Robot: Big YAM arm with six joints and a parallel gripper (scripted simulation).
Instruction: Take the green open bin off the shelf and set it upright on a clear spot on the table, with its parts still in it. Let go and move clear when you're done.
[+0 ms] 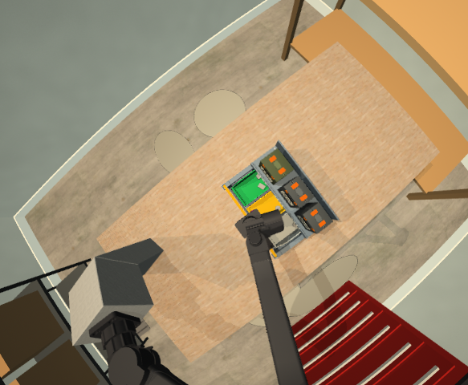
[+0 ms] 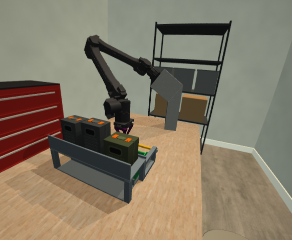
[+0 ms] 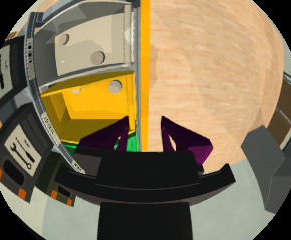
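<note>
My hand is 3 cm above the thin yellow bar. The rest, counted from my hand: green open bin 11 cm ahead, 11 cm to the left, 4 cm below; then yellow bin 10 cm ahead, 4 cm below; then pale grey bin 10 cm ahead, 12 cm to the right, 4 cm below.
</note>
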